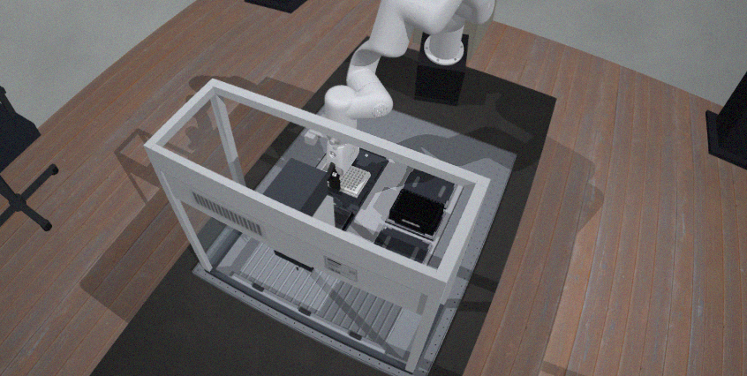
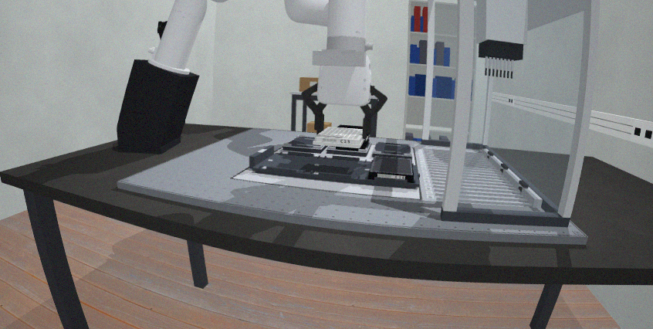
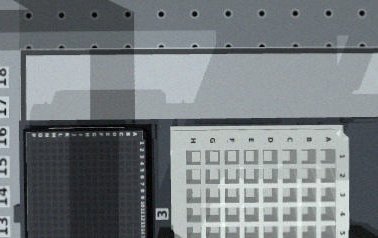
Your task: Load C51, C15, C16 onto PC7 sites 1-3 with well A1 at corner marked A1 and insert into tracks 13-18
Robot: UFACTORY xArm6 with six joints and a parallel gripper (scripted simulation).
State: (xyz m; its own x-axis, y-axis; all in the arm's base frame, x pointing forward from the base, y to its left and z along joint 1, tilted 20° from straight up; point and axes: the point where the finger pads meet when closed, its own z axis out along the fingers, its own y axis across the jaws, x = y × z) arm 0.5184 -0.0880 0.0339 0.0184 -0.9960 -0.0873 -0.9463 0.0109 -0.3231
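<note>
Right now the dark carrier PC7 is 10 mm behind my hand and 70 mm below it. Also, from my hand: apron (10 mm behind, 90 mm to the left, 80 mm below); then white 96-well plate C15 (10 mm below); then nest S3 (100 mm ahead, 220 mm to the left, 80 mm below).
</note>
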